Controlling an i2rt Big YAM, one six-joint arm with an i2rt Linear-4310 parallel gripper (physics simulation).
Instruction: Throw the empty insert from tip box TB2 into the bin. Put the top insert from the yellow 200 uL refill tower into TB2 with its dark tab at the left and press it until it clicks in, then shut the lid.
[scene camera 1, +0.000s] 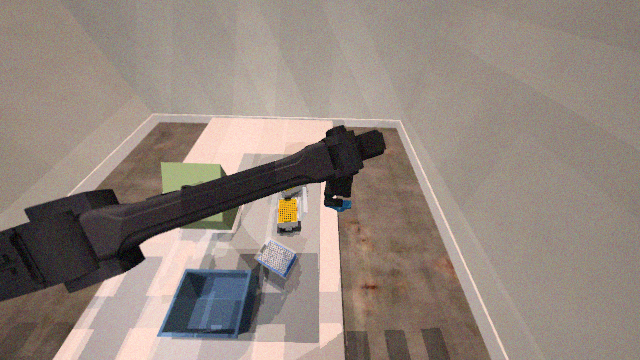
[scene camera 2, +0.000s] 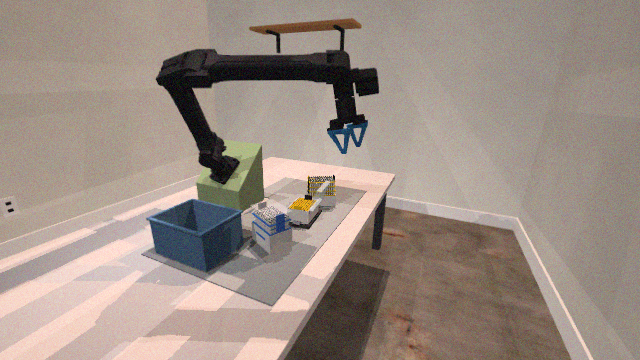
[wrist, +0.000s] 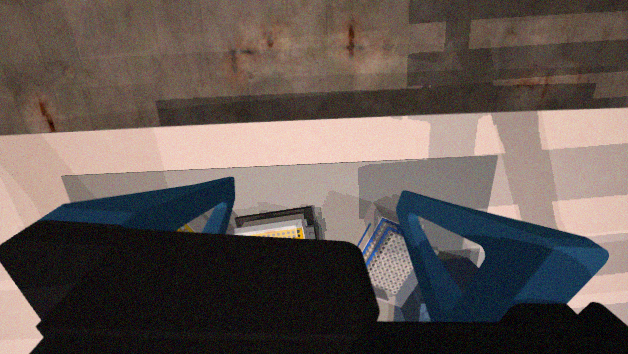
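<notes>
TB2 (scene camera 1: 289, 226) (scene camera 2: 301, 216) is a low white box on a dark base. A yellow perforated insert (scene camera 1: 288, 209) (scene camera 2: 303, 204) (wrist: 285, 233) sits in it, and its clear lid (scene camera 1: 304, 199) (scene camera 2: 324, 189) stands open. The yellow refill tower (scene camera 2: 321, 187) stands behind TB2 in scene camera 2's view; the arm hides most of it in scene camera 1's view, and a sliver shows through a finger in the wrist view. My gripper (scene camera 2: 351, 148) (wrist: 319, 194) is open and empty, high above the table. The blue bin (scene camera 1: 217, 271) (scene camera 2: 195, 234) stands at the near end of the mat.
A blue-and-white tower (scene camera 1: 277, 258) (scene camera 2: 270, 222) (wrist: 392, 265) stands turned between TB2 and the bin. The arm's green base block (scene camera 1: 187, 172) (scene camera 2: 250, 172) is beside the grey mat (scene camera 1: 295, 325) (scene camera 2: 272, 290) (wrist: 340, 182). A wooden shelf (scene camera 2: 305, 26) hangs on the wall behind the arm.
</notes>
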